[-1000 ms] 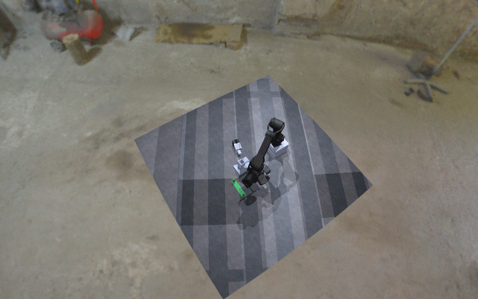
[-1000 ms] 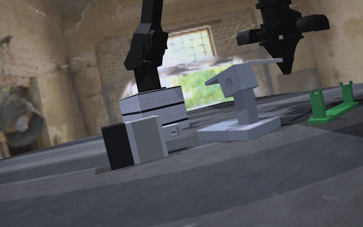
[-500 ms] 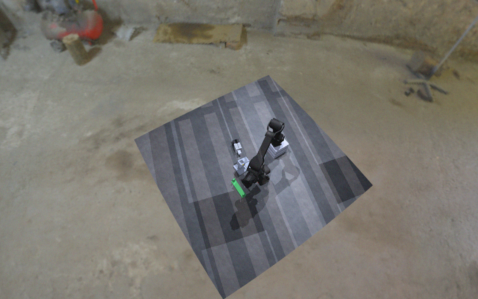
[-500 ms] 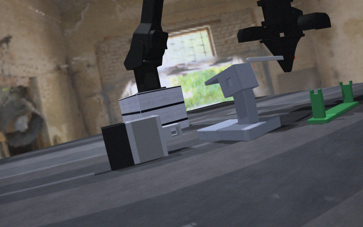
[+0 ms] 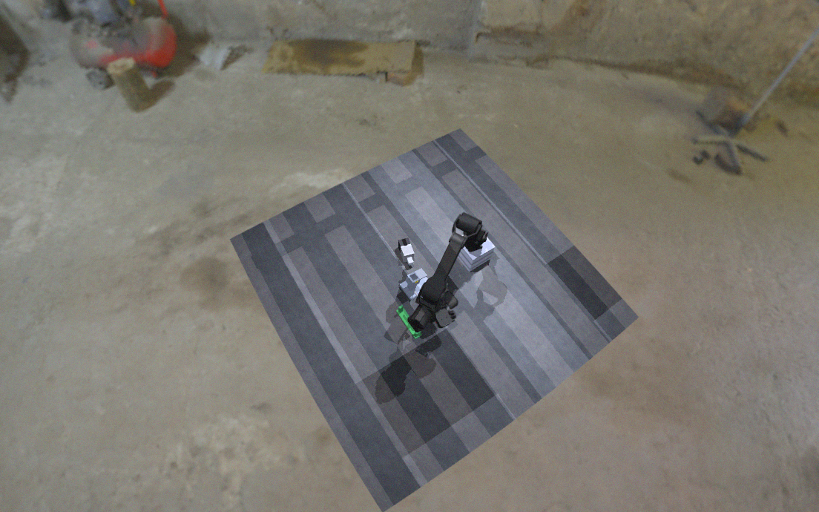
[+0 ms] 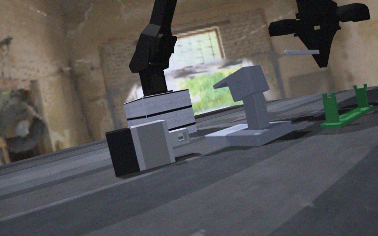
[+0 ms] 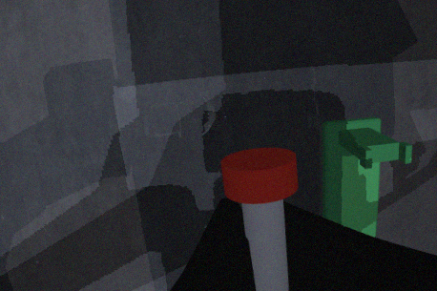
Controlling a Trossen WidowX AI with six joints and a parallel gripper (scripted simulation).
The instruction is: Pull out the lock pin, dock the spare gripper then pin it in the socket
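Now: gripper tip 80 mm short of the cradle, 60 mm above it and 50 mm to the left of it. Also, from my gripper tip: grey mount 190 mm to the right, 30 mm below; then spare gripper 340 mm to the right, 60 mm below, 30 mm behind.
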